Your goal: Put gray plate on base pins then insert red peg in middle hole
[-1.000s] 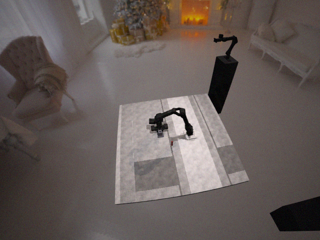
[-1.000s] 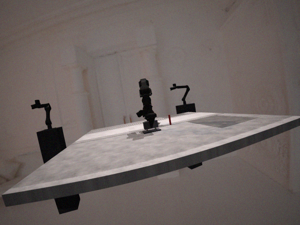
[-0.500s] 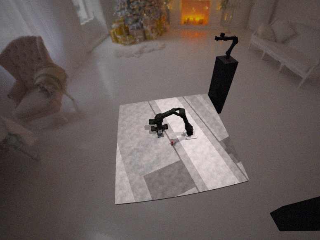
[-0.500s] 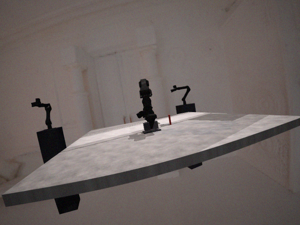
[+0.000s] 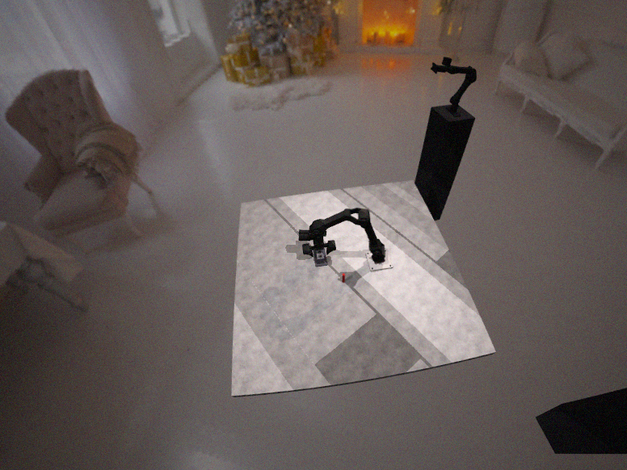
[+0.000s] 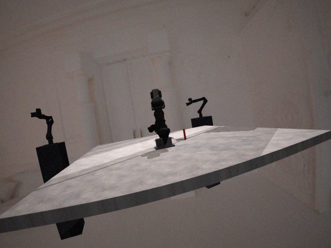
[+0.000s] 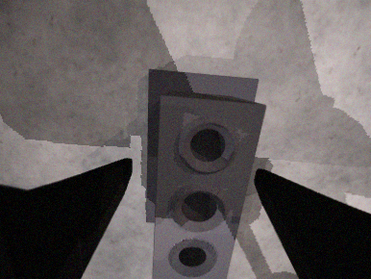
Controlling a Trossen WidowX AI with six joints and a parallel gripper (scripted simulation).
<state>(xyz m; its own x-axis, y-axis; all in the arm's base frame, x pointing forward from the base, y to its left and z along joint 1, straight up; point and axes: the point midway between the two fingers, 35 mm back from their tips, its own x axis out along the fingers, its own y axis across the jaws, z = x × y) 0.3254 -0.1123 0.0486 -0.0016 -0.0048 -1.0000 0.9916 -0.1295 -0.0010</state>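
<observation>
The gray plate is 20 mm above my gripper tip. Round my gripper tip: dark base 10 mm below; then red peg 80 mm behind, 200 mm to the left, 20 mm above.
</observation>
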